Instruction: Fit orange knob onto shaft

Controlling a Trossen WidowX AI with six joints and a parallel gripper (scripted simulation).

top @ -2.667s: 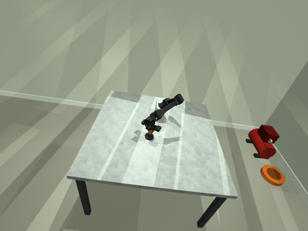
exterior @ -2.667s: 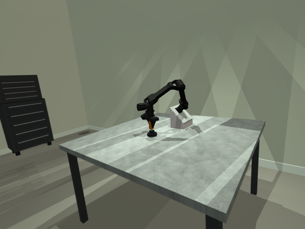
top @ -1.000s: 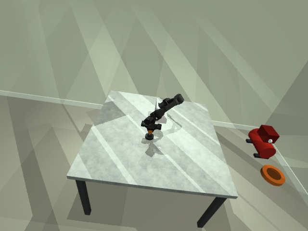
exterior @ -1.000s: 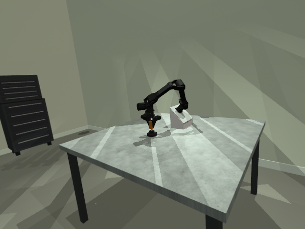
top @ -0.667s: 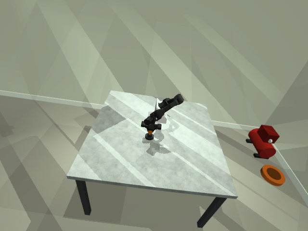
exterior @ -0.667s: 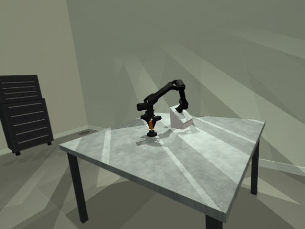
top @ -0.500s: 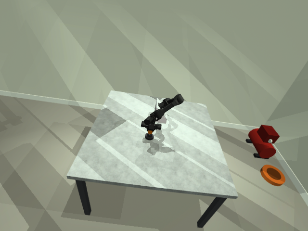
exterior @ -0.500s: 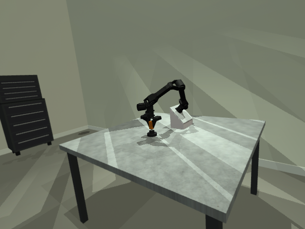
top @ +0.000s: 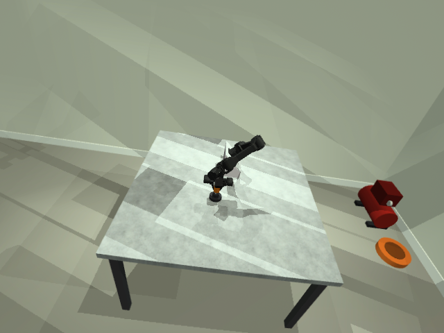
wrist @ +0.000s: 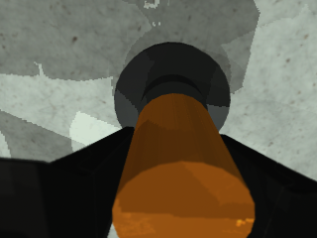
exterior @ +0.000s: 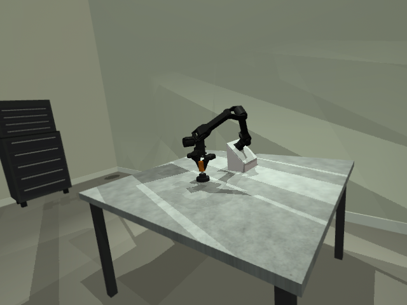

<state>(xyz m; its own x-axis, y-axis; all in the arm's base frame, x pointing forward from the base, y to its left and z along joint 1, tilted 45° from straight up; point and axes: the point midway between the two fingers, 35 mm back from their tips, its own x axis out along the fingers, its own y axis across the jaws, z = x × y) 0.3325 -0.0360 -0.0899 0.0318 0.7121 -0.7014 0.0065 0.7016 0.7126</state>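
Now: gripper tip 30 mm below the orange knob. The rest, counted from my gripper tip: pedestal: 40 mm below.
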